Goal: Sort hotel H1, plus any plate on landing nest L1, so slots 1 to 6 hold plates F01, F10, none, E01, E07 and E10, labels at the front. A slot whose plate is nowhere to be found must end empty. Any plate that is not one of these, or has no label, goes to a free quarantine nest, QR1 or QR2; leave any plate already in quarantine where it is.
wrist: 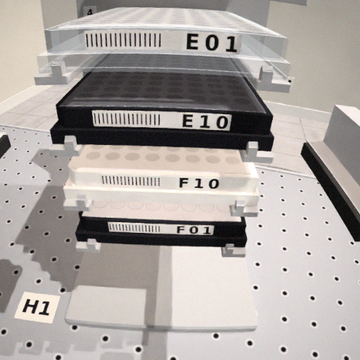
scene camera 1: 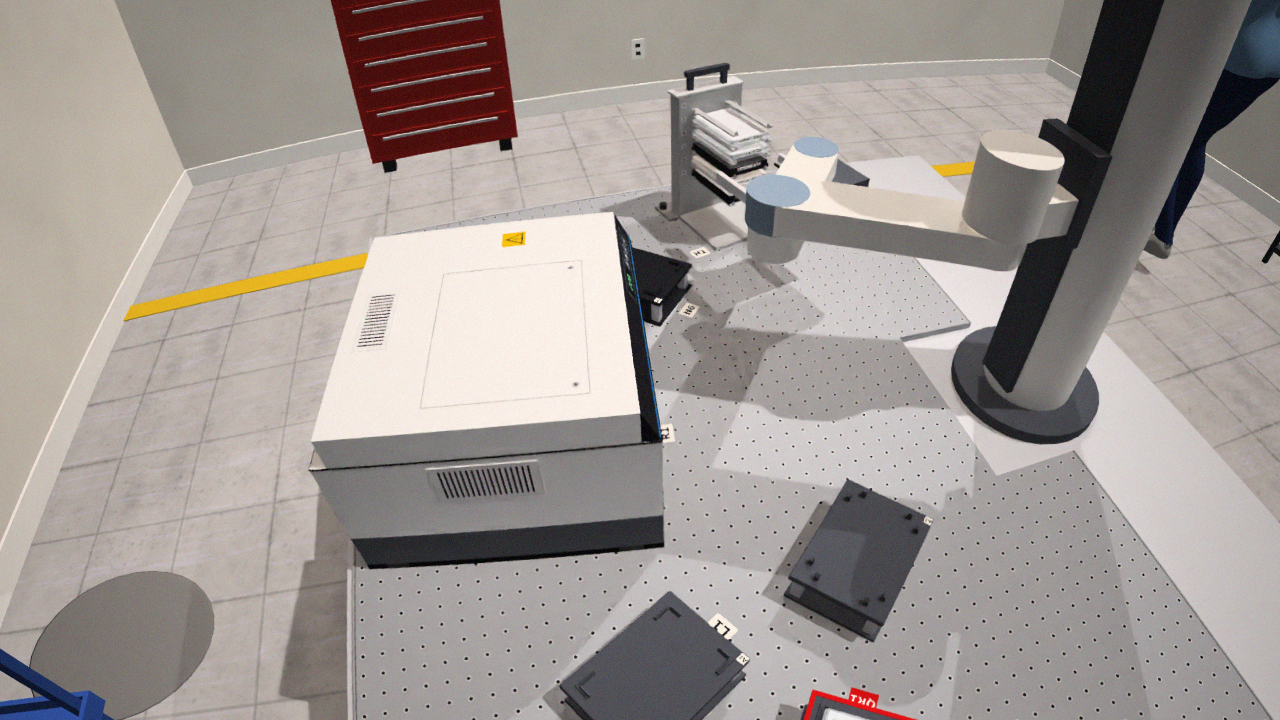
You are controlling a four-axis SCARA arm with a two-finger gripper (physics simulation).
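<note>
Hotel H1 (scene camera 1: 682, 161) (wrist: 215, 305) stands at the back. In the wrist view its lower slots hold, from the bottom, black F01 (wrist: 162, 230), cream F10 (wrist: 165, 183), black E10 (wrist: 162, 120) and clear E01 (wrist: 165, 42), labels at the front. A 4 shows behind E01; the upper slots are outside this view. In the scene view the top rails (scene camera 1: 716, 121) stand above pale plates with unreadable labels. My gripper (wrist: 153, 119) is partly open with nothing between the fingers, which show at the left and right edges before the hotel. Landing nest L1 (scene camera 1: 657, 667) bears no plate.
The big white instrument (scene camera 1: 501, 331) fills the left of the bench, with a black nest (scene camera 1: 660, 273) near tag N6 at its back right. A dark raised stand (scene camera 1: 859, 559) stands front right. Red-edged QR1 (scene camera 1: 810, 705) is cut off, with something pale inside.
</note>
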